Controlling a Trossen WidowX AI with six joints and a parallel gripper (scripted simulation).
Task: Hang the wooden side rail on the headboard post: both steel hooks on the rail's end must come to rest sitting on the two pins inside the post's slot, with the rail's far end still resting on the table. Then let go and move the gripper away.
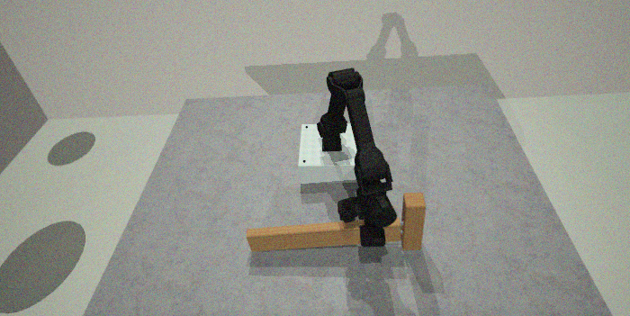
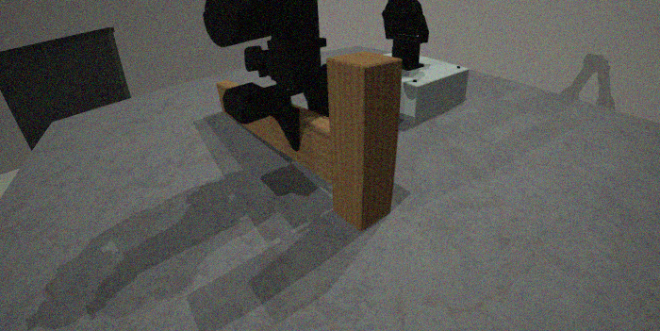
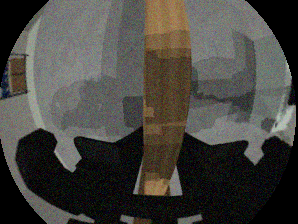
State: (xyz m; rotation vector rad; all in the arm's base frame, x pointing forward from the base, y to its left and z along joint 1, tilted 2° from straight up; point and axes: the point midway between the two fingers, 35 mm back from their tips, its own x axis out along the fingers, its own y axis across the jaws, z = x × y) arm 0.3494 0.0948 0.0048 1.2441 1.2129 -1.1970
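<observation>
The headboard post is 11 cm to the left of my gripper tip and 4 cm above it.
</observation>
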